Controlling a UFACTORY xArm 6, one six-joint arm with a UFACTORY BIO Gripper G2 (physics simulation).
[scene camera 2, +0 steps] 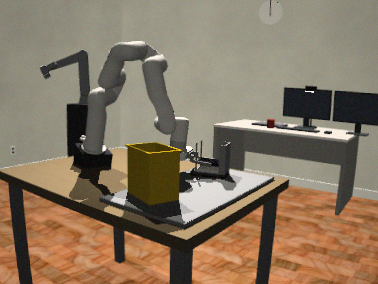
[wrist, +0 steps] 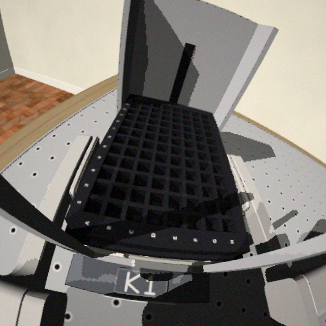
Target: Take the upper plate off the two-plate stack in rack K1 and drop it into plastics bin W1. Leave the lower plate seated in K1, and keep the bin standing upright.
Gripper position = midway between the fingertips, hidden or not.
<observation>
In view: my gripper [wrist: 163,153], a yellow bin [scene camera 2: 153,169] and a black plate [wrist: 159,184].
The wrist view misses the yellow bin: it is out of frame.
</observation>
